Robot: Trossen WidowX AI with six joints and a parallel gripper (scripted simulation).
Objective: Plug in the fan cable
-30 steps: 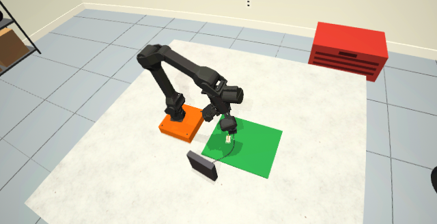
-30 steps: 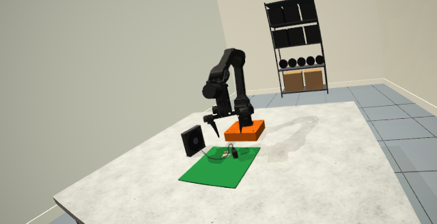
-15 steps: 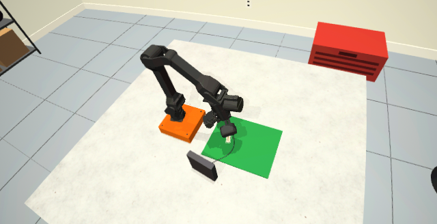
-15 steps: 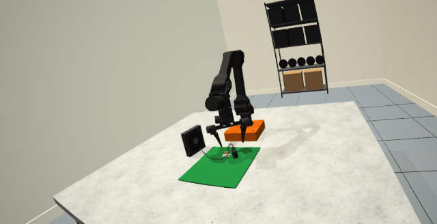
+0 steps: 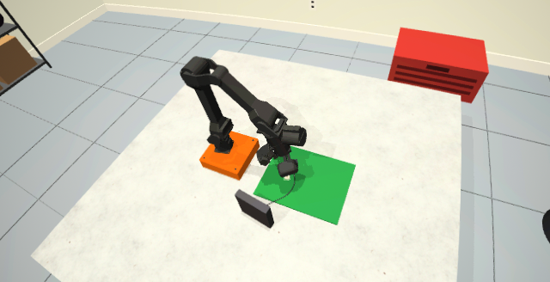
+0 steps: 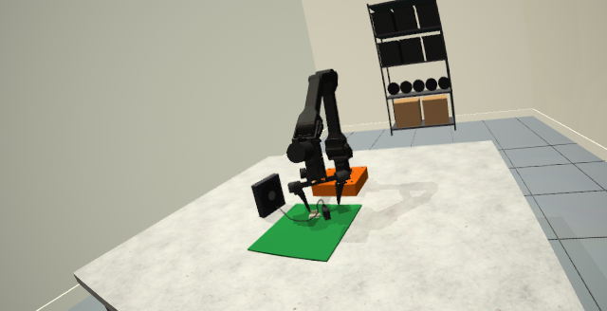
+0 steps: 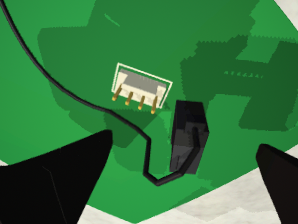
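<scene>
Now: the black plug 1 cm ahead of my gripper tip and 1 cm below it. The rest, counted from my gripper tip: green board (6 cm ahead, 4 cm to the right, 5 cm below); black fan (7 cm behind, 20 cm to the right, 3 cm above); pale fan header (1 cm behind, 4 cm to the right, 3 cm below).
</scene>
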